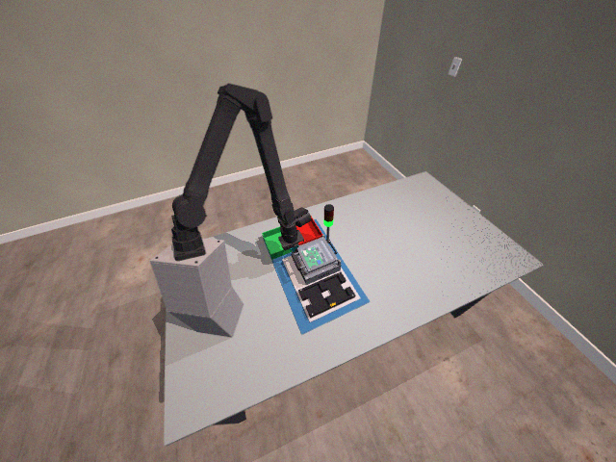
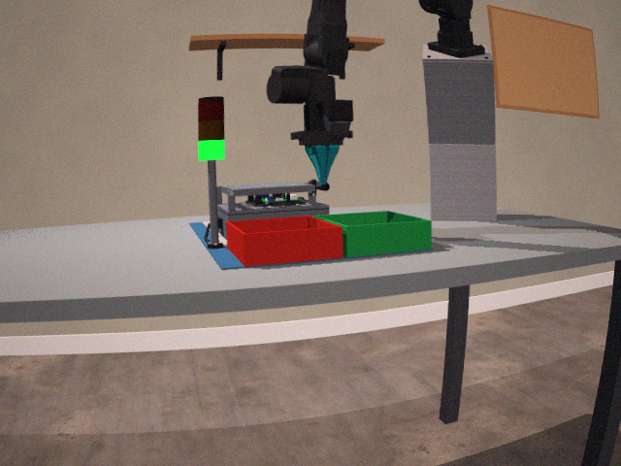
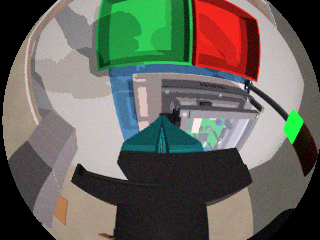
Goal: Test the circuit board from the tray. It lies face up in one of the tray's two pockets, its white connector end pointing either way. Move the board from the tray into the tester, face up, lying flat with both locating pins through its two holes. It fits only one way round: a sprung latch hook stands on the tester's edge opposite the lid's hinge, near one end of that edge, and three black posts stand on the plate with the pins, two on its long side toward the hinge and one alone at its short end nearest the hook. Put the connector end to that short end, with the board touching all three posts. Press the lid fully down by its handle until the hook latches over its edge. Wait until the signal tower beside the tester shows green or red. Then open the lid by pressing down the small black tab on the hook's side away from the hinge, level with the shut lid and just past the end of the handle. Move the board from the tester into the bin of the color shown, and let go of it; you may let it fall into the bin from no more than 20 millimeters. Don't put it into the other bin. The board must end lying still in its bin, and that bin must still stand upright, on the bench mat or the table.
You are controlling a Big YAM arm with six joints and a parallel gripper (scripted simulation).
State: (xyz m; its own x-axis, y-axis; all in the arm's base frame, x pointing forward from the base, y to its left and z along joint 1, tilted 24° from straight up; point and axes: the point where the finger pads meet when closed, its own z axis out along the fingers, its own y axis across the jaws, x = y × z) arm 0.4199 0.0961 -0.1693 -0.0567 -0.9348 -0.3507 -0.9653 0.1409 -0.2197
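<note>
Right now the latch hook is 1 cm ahead of my hand and 1 cm below it. From my hand the other things lie so: tester lid (7 cm ahead, 6 cm to the right, 1 cm below); then tester plate (8 cm ahead, 6 cm to the right, 3 cm below); then green circuit board (7 cm ahead, 6 cm to the right, 3 cm below).
</note>
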